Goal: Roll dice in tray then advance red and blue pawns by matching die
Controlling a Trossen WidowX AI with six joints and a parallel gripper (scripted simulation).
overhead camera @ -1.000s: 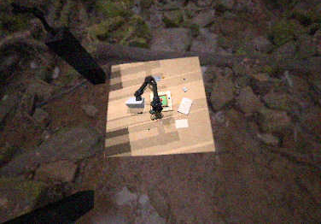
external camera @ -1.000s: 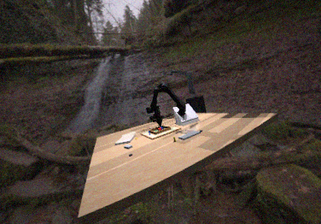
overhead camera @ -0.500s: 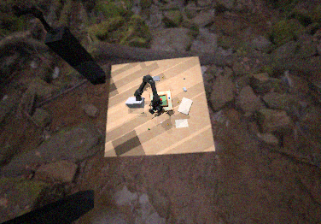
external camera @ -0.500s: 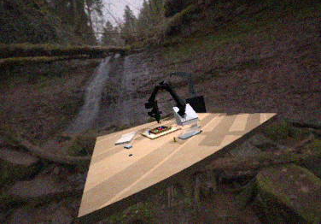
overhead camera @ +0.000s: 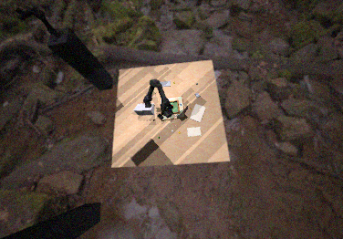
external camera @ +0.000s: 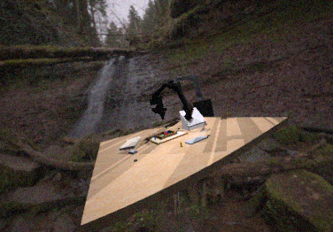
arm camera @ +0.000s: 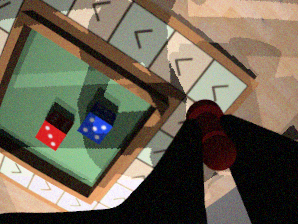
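My gripper tip is now 180 mm short of the blue pawn, 130 mm to the right of it and 120 mm above it.
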